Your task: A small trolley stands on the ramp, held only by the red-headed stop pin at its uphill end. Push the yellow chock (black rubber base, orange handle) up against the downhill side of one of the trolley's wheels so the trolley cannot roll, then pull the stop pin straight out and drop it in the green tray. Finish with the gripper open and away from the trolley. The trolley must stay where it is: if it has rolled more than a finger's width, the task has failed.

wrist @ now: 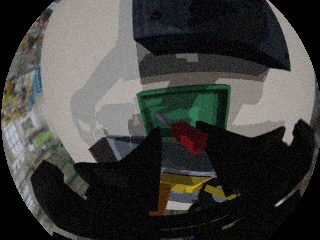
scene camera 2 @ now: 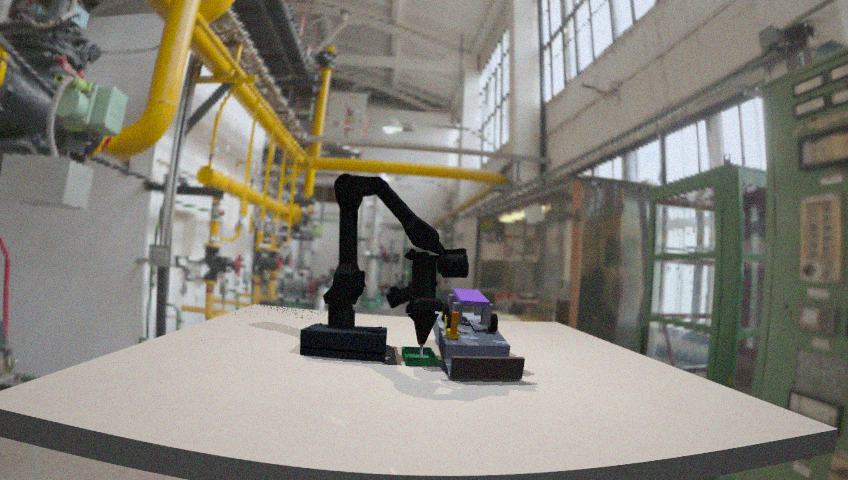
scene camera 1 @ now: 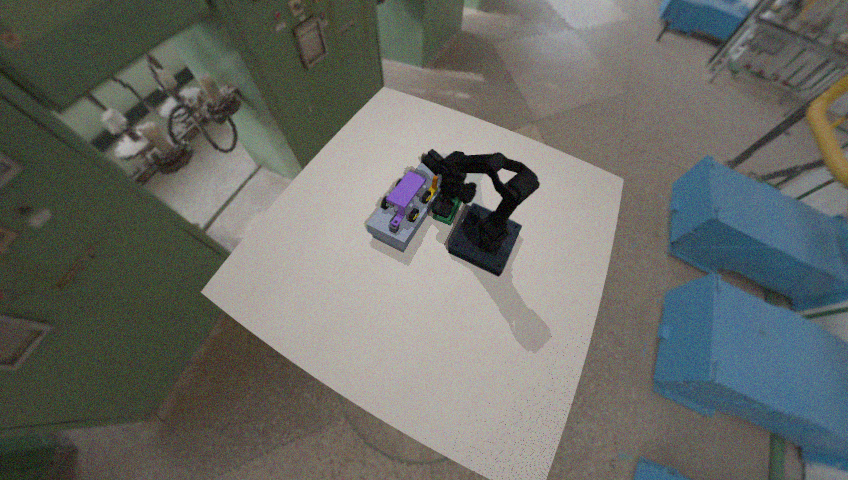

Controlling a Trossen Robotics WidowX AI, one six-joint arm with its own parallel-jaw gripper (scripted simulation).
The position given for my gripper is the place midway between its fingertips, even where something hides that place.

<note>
I see my gripper [scene camera 2: 421, 343], a purple trolley [scene camera 1: 406, 188], a stop pin [wrist: 192, 138] and a tray [wrist: 205, 105].
My gripper also shows in the wrist view [wrist: 178, 127] and in scene camera 1 [scene camera 1: 449, 201]. Scene camera 1 does not show the stop pin, which is hidden by my gripper.
</note>
